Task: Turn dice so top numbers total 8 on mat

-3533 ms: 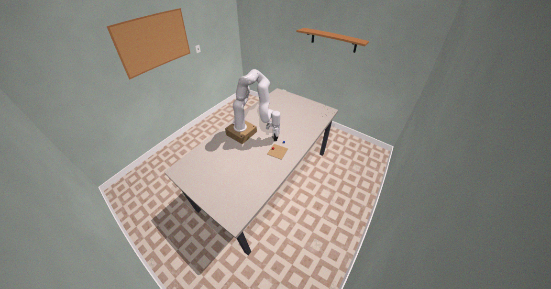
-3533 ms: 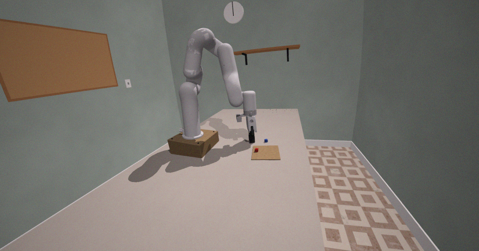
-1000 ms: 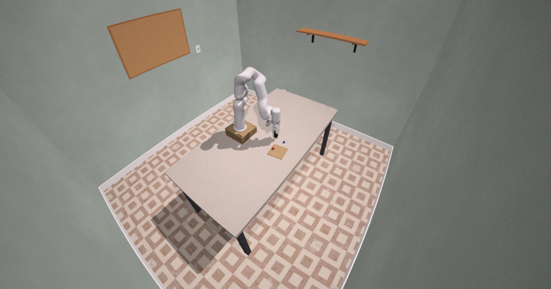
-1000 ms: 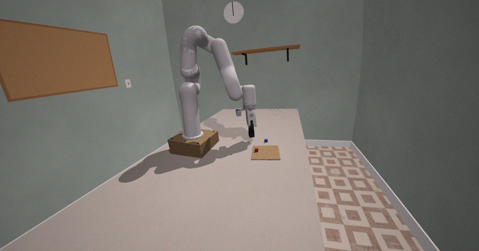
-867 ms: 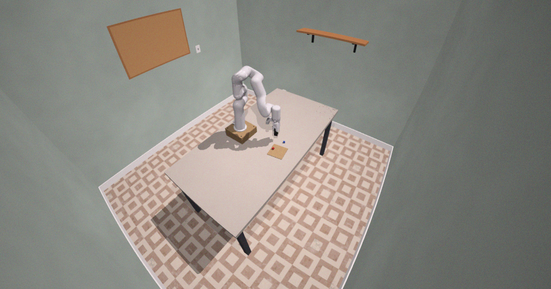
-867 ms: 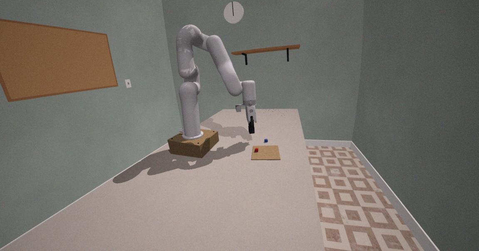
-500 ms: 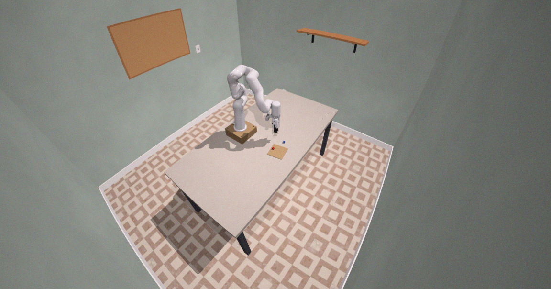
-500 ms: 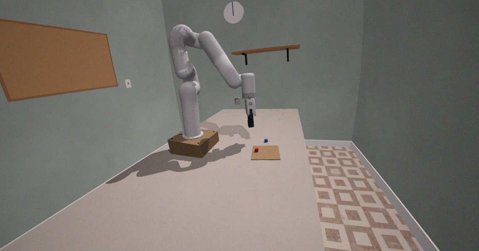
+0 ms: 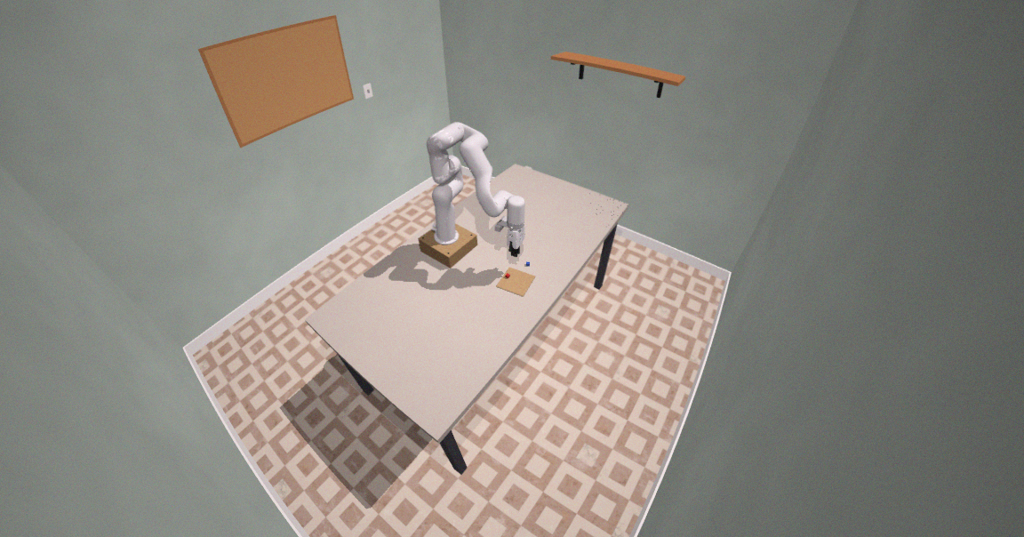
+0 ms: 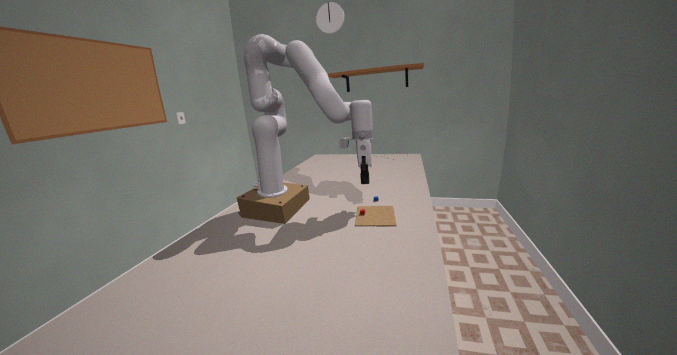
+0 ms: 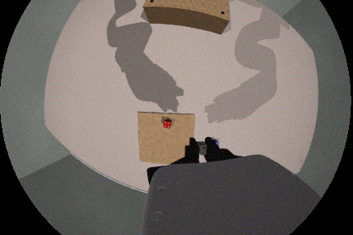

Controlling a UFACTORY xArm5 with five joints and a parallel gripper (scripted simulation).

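Right now my hand is 13 cm above the tan mat, 6 cm to the left of it and 4 cm short of it. Round my hand: blue die 12 cm below, 6 cm to the left, 4 cm ahead; then white die 1 cm below; then red die 12 cm below, 6 cm to the right, 1 cm behind.
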